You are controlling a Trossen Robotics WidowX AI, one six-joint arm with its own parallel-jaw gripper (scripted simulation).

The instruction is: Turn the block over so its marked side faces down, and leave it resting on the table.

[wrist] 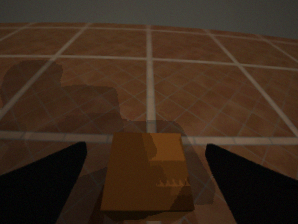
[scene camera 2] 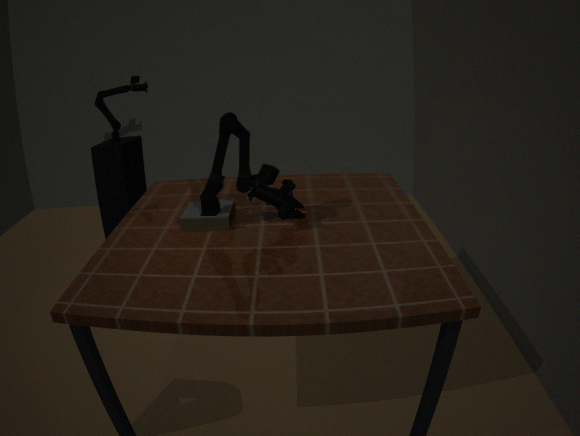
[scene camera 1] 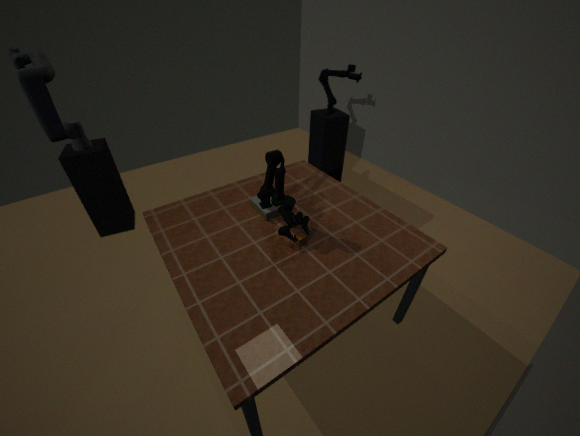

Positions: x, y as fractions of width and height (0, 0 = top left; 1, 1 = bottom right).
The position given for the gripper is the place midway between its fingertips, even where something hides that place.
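Observation:
The gripper (scene camera 2: 0.53, 0.49) is open and holds nothing. The wrist view shows the gripper (wrist: 0.49, 0.66) too, together with a block (wrist: 0.49, 0.76).

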